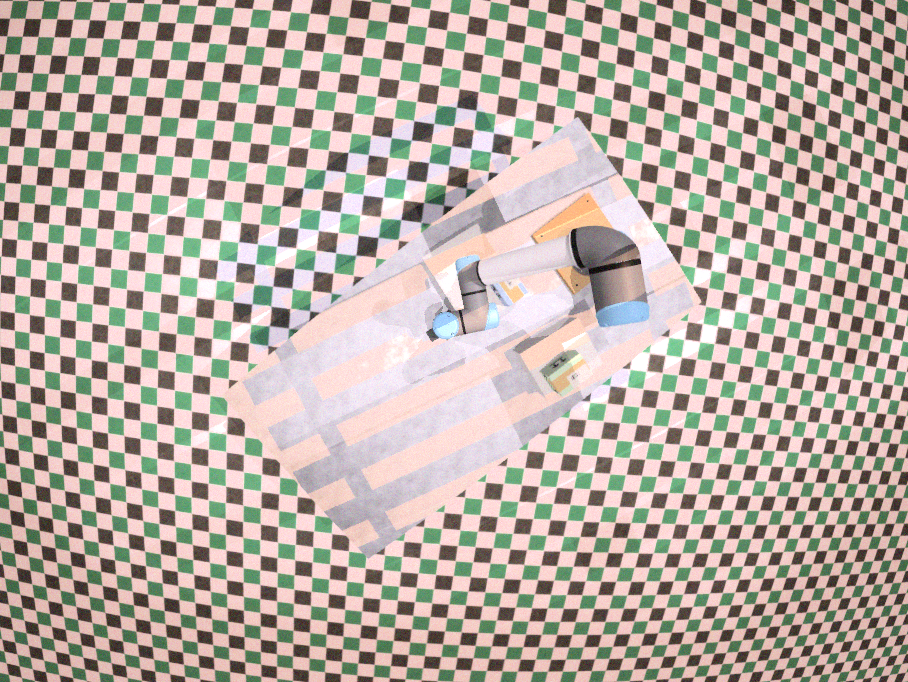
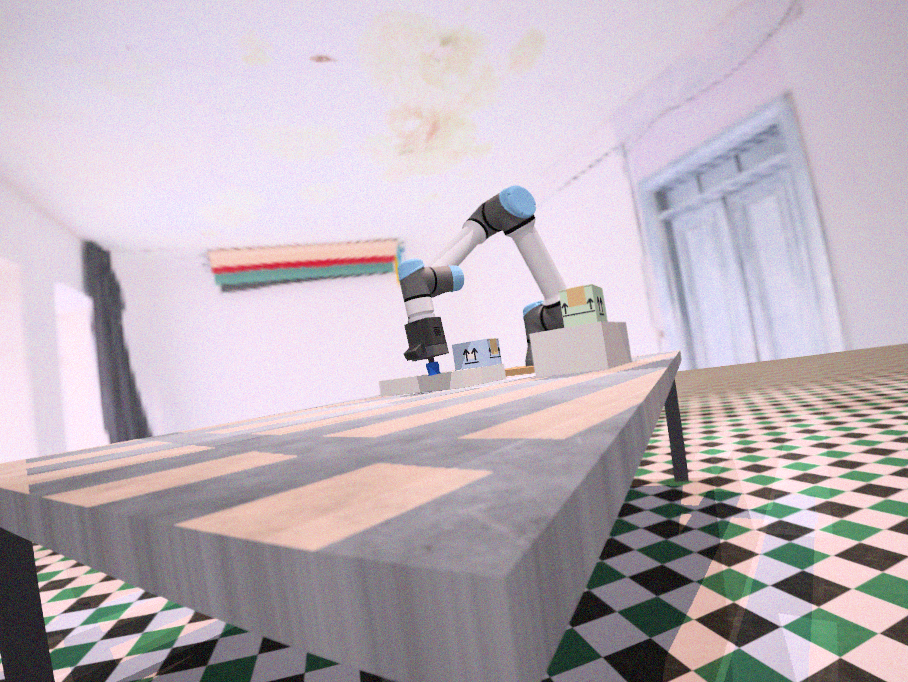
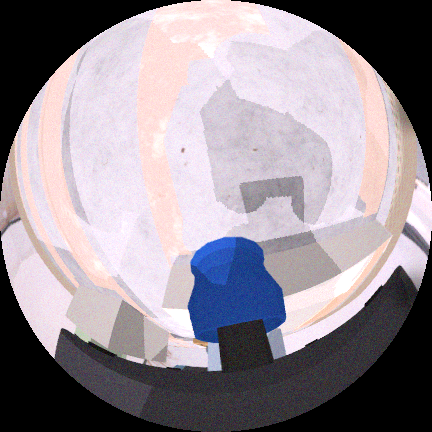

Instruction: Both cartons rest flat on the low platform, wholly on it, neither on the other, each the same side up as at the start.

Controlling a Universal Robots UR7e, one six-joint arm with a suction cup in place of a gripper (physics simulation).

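Frame: origin at the arm's base, x right, y ahead, z up, level; millimetres.
Seen in the pictures: hand, tool point: (image 2: pixel 434 374) (image 3: pixel 227 267).
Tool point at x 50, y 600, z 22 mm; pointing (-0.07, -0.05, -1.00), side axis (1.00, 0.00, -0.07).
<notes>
A point is followed by its place in that frame.
The blue carton (image 1: pixel 511 291) @(x 43, y 355, z 107 mm) (image 2: pixel 475 354) @(x 47, y 393, z 65 mm) (image 3: pixel 213 356) @(x 12, y 389, z 60 mm) stands on the low pale platform (image 2: pixel 400 385) @(x 223, y 557, z 2 mm) (image 3: pixel 300 270) @(x 113, y 554, z 5 mm), with its printed arrows pointing up. The arm hides part of both from above. The green carton (image 1: pixel 563 371) @(x -270, y 355, z 199 mm) (image 2: pixel 583 306) @(x -317, y 403, z 144 mm) stands upright on the tall pale block (image 2: pixel 572 350) @(x -281, y 436, z 35 mm) (image 3: pixel 95 310) @(x -235, y 437, z 27 mm). My gripper, a blue suction cup (image 2: pixel 433 372) (image 3: pixel 227 250), points down beside the low platform, low over the table and apart from the blue carton. No carton hangs on the cup. Whether the cup touches the platform's side is hard to tell.
An orange board (image 1: pixel 568 214) @(x 178, y -13, z 0 mm) (image 2: pixel 519 370) @(x 42, y 135, z -9 mm) lies near the arm's base. The tall block stands to one side of the low platform. The arm reaches over the area of the low platform and the blue carton.
</notes>
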